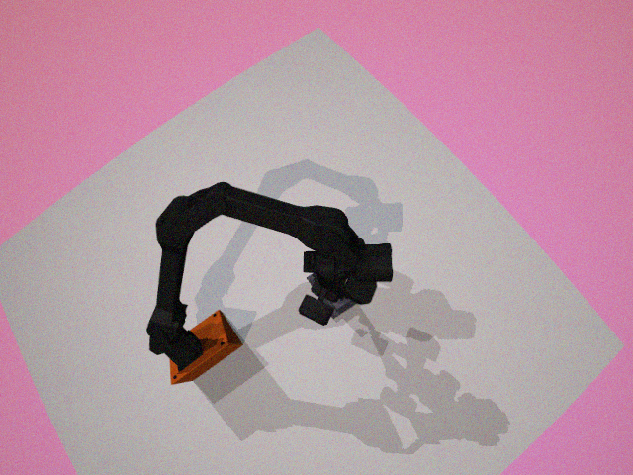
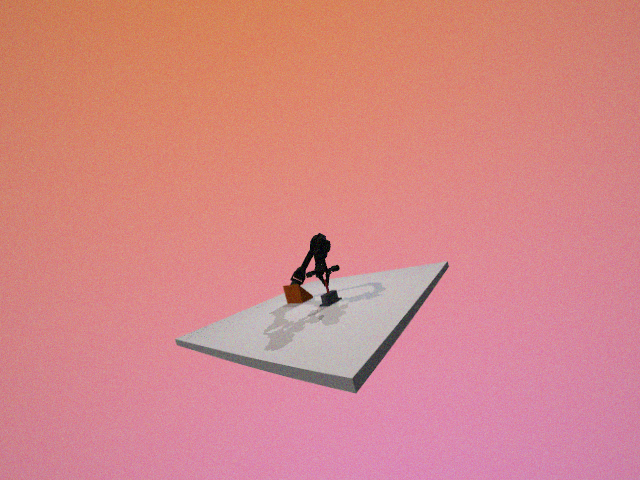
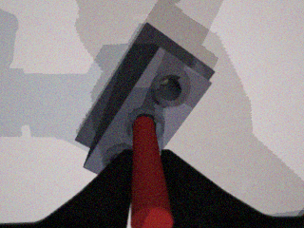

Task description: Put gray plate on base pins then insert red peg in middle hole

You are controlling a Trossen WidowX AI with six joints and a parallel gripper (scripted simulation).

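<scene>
Right now the red peg is right at my gripper tip. Round my gripper tip: gray plate: 50 mm below.
</scene>
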